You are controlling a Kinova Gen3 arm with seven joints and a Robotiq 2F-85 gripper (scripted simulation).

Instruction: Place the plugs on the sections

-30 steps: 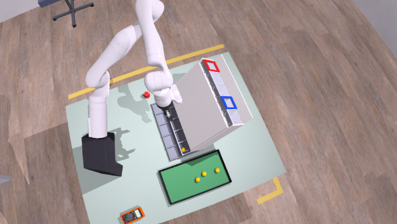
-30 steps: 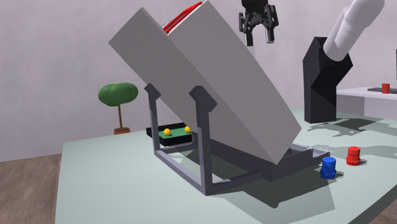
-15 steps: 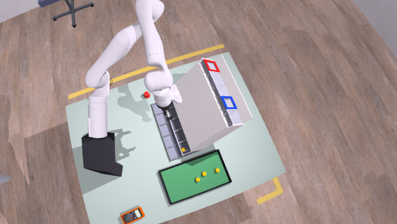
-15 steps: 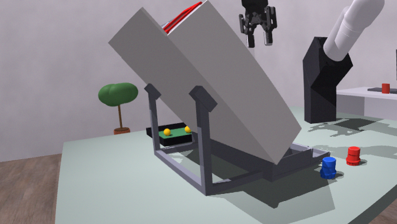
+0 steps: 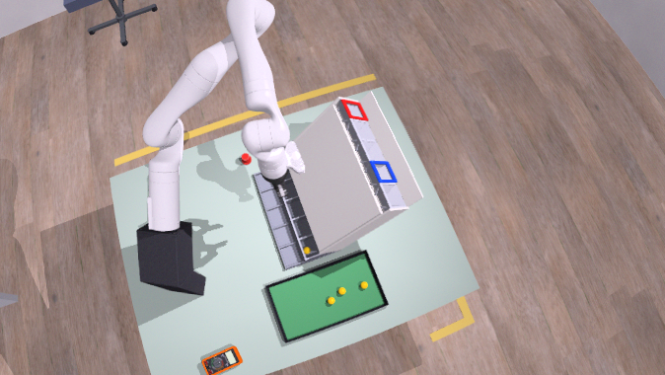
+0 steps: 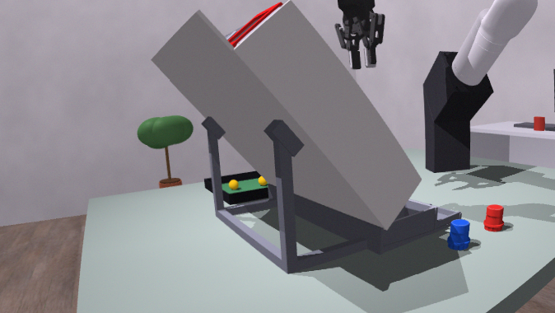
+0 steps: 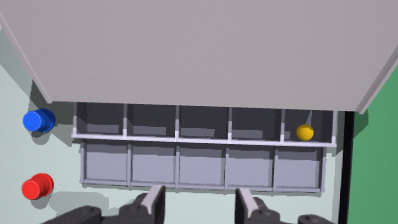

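Right now the green tray is 12 cm ahead of my hand, 31 cm to the right of it and 29 cm below it. The rest, counted from my hand: slanted grey cover: 15 cm ahead, 4 cm to the left, 9 cm below; then orange multimeter: 25 cm behind, 52 cm to the right, 28 cm below.
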